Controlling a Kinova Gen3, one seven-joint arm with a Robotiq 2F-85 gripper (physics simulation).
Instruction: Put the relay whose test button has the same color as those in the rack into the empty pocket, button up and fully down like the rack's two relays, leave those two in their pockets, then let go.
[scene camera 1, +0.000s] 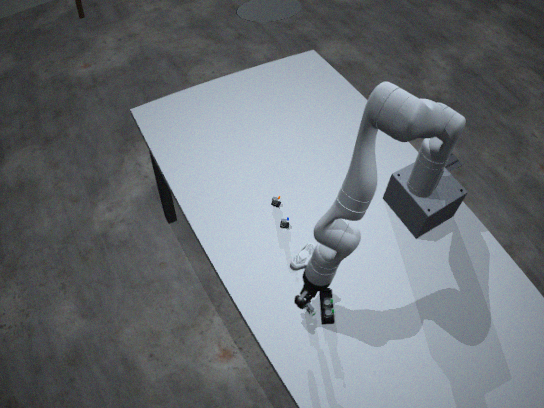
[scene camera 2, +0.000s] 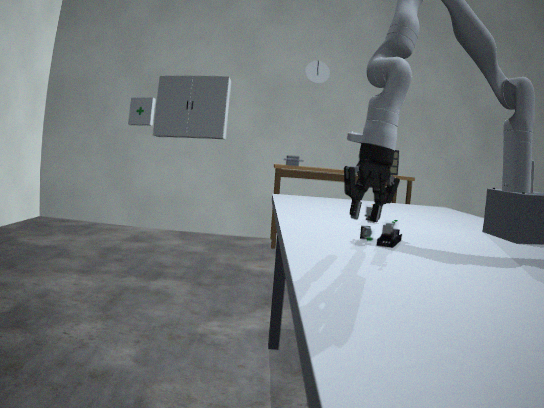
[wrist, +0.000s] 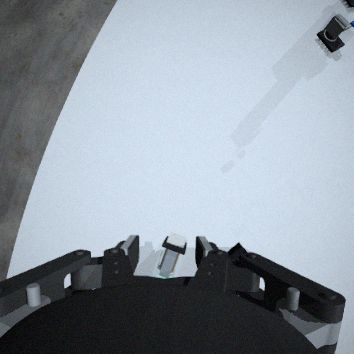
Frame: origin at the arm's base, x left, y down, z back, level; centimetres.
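Where they show: gripper, between the fingertips: (scene camera 1: 306, 300) (scene camera 2: 364, 220) (wrist: 166, 247); arm's base, origin of its link: (scene camera 1: 420, 186) (scene camera 2: 515, 191).
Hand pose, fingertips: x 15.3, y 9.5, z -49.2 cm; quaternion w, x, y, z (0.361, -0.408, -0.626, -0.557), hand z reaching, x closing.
Each offset is from my fingertips to the top centre of the thing. "*": to the spot under its first point.
A loose relay with a green button @(dx +1.6, dy +1.1, dz +0.7 cm) (scene camera 1: 311, 311) (scene camera 2: 366, 232) (wrist: 171, 257) lies on its side on the table, beside the black rack @(* dx +7.8, dy +1.7, dz +3.0 cm) (scene camera 1: 327, 321) (scene camera 2: 384, 243). Two upright relays with green buttons, one @(dx +3.2, dy -1.0, dz +5.5 cm) (scene camera 1: 327, 302) and another @(dx +6.0, dy -1.0, dz +4.3 cm) (scene camera 1: 328, 312), sit in the rack; the pocket at the rack's end nearer the arm looks empty. My gripper (scene camera 1: 304, 304) (scene camera 2: 364, 217) (wrist: 166, 247) is partly open and empty, pointing down above the loose relay. In the wrist view the relay shows in the gap between the fingers, in line with them but lower.
A relay with a blue button @(dx -27.1, dy -0.5, dz +7.0 cm) (scene camera 1: 284, 223) (wrist: 332, 34) and one with an orange button @(dx -35.7, dy -0.5, dz +8.2 cm) (scene camera 1: 275, 202) stand upright farther up the table. The rack is close beside the gripper, on the robot base's side. The table's long edge runs on the other side.
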